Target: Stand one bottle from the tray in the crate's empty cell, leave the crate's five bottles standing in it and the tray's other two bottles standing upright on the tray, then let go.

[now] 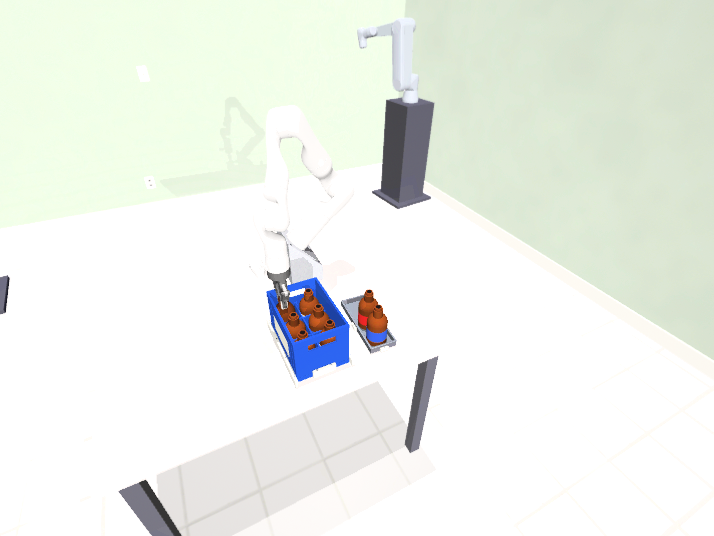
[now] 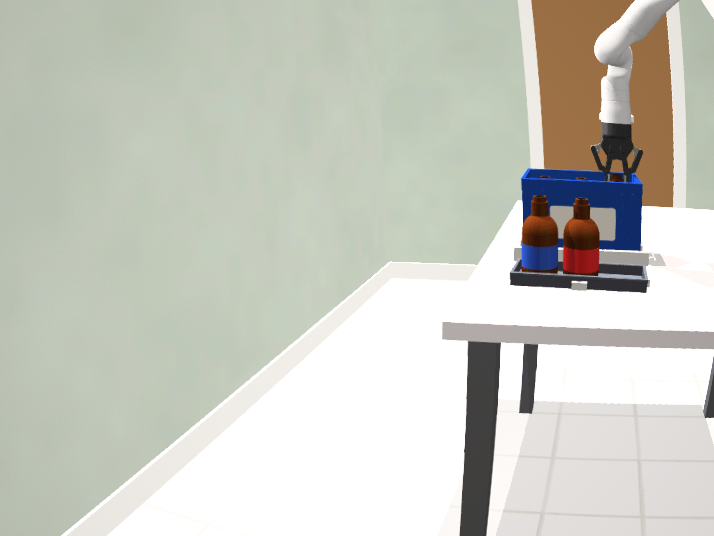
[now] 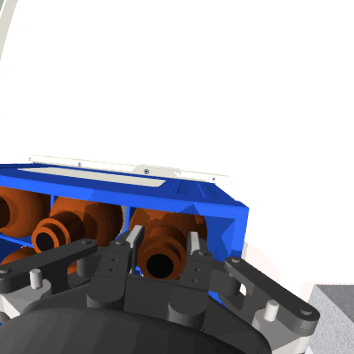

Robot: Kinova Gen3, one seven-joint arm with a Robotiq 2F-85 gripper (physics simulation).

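Where they show: gripper, fingertip midpoint: (image 1: 282, 304) (image 3: 164, 239); arm's base, origin of the base link: (image 1: 295, 242).
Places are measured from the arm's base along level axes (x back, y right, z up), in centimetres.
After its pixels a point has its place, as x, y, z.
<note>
My gripper (image 1: 283, 302) {-30.7, 20.1, -2.2} (image 2: 617, 176) {-30.7, 20.1, -2.2} (image 3: 164, 239) {-30.7, 20.1, -2.2} is shut on the neck of a brown bottle (image 1: 286, 313) {-33.9, 20.4, -3.5} (image 3: 167, 225) {-30.4, 21.5, -1.7}. That bottle is upright in a corner cell of the blue crate (image 1: 322, 360) {-53.5, 17.5, -10.1} (image 2: 628, 213) {-30.5, 5.5, -4.9} (image 3: 105, 192) {-33.9, 24.4, 1.6}, its body below the rim and its mouth near rim height. Its base is hidden, so contact with the crate floor cannot be told. The crate's other brown bottles, such as one (image 1: 317, 319) {-42.1, 12.8, -3.6} in the middle, stand in their cells. A red-labelled bottle (image 1: 366, 304) {-44.3, -5.7, -4.0} (image 2: 581, 259) {-43.2, -11.4, -10.6} and a blue-labelled bottle (image 1: 377, 331) {-54.2, -3.6, -7.9} (image 2: 539, 256) {-51.4, -9.3, -10.6} stand upright on the grey tray (image 1: 351, 311) {-34.1, -6.0, -15.4} (image 2: 542, 280) {-50.8, -11.2, -14.6}.
The tray lies beside the crate on the white table (image 2: 519, 308) {-55.2, -23.0, -15.9}. The crate's walls rise close around the held bottle, and a neighbouring bottle (image 3: 90, 220) {-37.6, 21.0, -3.6} stands next to its cell. A second arm (image 1: 402, 54) stands on a dark pedestal (image 1: 406, 150) far behind.
</note>
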